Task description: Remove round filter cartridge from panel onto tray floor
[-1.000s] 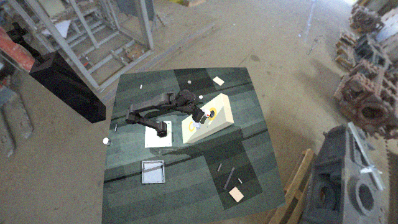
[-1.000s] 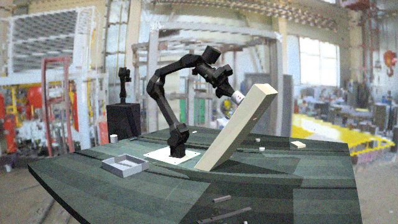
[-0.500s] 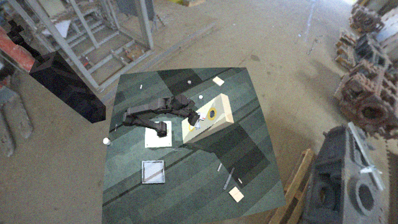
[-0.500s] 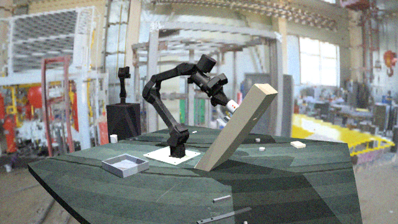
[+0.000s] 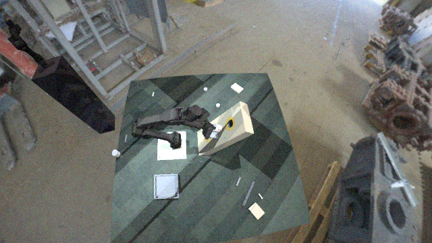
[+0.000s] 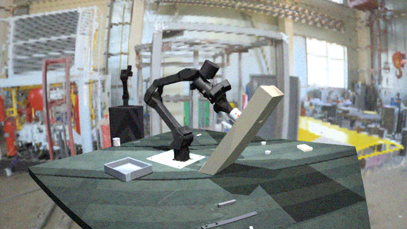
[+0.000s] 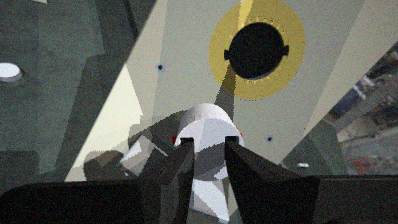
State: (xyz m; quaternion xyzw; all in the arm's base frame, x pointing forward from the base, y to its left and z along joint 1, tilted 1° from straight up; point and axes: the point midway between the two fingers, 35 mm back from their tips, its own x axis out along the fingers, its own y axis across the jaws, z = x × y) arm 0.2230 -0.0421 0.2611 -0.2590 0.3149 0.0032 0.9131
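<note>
Right now the filter cartridge is 10 mm ahead of my gripper tip and 10 mm below it. Round my gripper tip: tan service panel 50 mm ahead, 10 mm to the right, 50 mm below; grey tray 370 mm behind, 220 mm to the right, 230 mm below.
</note>
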